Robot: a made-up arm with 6 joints. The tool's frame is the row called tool.
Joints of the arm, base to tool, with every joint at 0 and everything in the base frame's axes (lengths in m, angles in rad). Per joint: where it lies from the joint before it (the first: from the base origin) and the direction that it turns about. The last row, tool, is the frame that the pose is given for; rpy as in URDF.
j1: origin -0.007 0.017 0.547 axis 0 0 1
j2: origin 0.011 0.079 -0.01 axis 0 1 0
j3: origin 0.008 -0.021 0.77 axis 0 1 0
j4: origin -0.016 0.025 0.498 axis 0 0 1
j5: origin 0.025 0.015 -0.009 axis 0 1 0
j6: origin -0.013 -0.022 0.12 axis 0 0 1
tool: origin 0.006 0.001 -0.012 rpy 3.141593 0 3.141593
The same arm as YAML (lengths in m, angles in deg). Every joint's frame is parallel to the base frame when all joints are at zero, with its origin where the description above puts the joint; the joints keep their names.
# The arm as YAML. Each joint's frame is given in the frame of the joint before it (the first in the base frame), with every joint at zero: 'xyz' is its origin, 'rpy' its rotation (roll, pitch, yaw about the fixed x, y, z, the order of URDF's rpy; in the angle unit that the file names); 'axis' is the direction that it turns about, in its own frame. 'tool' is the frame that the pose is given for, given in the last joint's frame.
units:
  length: m
  angle: deg
joints:
  - name: j1
    type: revolute
    origin:
      xyz: [-0.007, 0.017, 0.547]
      rpy: [0.0, 0.0, 0.0]
    axis: [0.0, 0.0, 1.0]
  - name: j2
    type: revolute
    origin:
      xyz: [0.011, 0.079, -0.01]
      rpy: [0.0, 0.0, 0.0]
    axis: [0.0, 1.0, 0.0]
  - name: j3
    type: revolute
    origin:
      xyz: [0.008, -0.021, 0.77]
      rpy: [0.0, 0.0, 0.0]
    axis: [0.0, 1.0, 0.0]
  - name: j4
    type: revolute
    origin:
      xyz: [-0.016, 0.025, 0.498]
      rpy: [0.0, 0.0, 0.0]
    axis: [0.0, 0.0, 1.0]
  - name: j5
    type: revolute
    origin:
      xyz: [0.025, 0.015, -0.009]
      rpy: [0.0, 0.0, 0.0]
    axis: [0.0, 1.0, 0.0]
  - name: j6
    type: revolute
    origin:
      xyz: [-0.013, -0.022, 0.12]
      rpy: [0.0, 0.0, 0.0]
    axis: [0.0, 0.0, 1.0]
tool:
  origin:
    xyz: [0.006, 0.001, -0.012]
    rpy: [-180.0, 0.0, -180.0]

